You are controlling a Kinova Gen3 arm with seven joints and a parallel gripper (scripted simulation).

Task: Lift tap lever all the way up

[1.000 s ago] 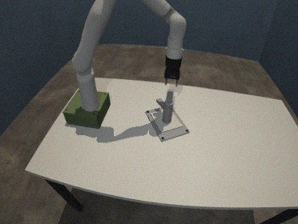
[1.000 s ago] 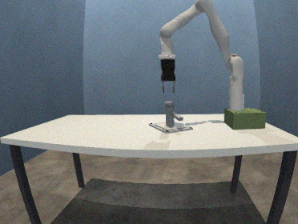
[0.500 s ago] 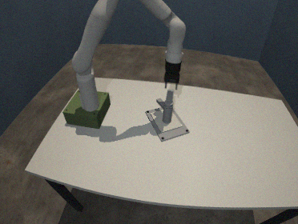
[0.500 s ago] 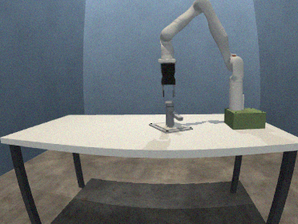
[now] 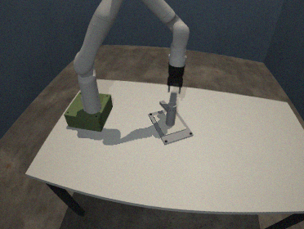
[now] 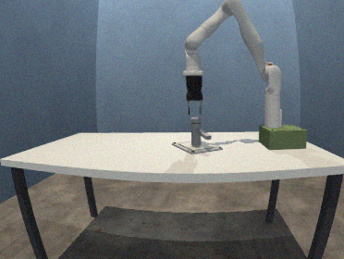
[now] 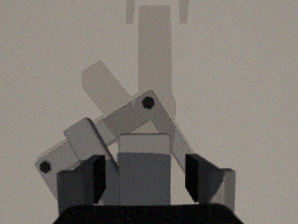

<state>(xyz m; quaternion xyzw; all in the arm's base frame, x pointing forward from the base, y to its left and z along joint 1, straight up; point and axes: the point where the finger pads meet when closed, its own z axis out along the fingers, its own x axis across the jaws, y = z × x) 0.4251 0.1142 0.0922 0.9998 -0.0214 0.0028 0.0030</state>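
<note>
Right now my hand is 3 cm to the left of the lever and 3 cm above it. The rest, counted from my hand: plate (8 cm to the right, 18 cm below); grey tap (2 cm behind, 5 cm to the right, 8 cm below).
</note>
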